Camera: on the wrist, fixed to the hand. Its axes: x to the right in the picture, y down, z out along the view.
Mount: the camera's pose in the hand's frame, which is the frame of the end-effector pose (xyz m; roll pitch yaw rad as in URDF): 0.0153 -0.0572 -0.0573 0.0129 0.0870 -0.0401
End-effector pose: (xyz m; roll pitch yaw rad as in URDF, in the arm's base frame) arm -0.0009 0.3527 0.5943 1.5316 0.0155 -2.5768
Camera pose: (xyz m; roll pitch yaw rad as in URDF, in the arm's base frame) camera 0.0164 0.2985 0.5347 1.5494 0.0588 -2.4913
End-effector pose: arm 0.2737 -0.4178 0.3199 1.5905 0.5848 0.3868
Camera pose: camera 0.2348 -0.3706 0.2647 1.6664 0.6204 0.4947
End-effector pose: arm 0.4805 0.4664 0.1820 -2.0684 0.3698 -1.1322
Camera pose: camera 0.4776 0.4183 0.2488 -2.0732 0.2925 -1.1921
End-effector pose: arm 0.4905 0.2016 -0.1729 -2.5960 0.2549 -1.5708
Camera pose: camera 0.5097 0.1670 -0.1006 -2.5836 0.1597 -1.5819
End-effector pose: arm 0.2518 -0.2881 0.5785 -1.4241 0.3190 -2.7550
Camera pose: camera 0.1998 -0.2390 0.6195 -1.4383 0.2908 -2.8510
